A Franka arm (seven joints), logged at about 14 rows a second.
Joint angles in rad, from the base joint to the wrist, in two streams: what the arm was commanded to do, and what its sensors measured. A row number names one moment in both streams.
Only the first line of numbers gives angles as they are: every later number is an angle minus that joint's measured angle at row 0.
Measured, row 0:
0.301 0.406 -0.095 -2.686 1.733 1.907 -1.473
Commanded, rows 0 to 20:
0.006 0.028 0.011 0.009 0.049 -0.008 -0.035
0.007 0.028 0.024 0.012 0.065 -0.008 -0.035
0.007 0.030 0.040 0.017 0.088 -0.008 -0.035
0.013 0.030 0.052 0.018 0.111 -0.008 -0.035
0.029 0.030 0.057 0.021 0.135 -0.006 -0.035
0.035 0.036 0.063 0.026 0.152 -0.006 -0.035
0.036 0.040 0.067 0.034 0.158 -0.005 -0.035
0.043 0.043 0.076 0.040 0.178 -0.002 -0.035
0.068 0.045 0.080 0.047 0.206 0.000 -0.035
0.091 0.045 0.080 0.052 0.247 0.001 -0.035
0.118 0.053 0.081 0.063 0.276 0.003 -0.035
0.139 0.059 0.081 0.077 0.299 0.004 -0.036
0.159 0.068 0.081 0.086 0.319 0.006 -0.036
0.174 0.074 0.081 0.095 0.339 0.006 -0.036
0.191 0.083 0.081 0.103 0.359 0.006 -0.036
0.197 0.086 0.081 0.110 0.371 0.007 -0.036
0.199 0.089 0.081 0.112 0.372 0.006 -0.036
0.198 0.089 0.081 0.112 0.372 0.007 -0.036
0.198 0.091 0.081 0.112 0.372 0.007 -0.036
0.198 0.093 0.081 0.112 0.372 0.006 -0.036
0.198 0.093 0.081 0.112 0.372 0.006 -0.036
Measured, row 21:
0.191 0.075 0.080 0.100 0.343 0.001 -0.007
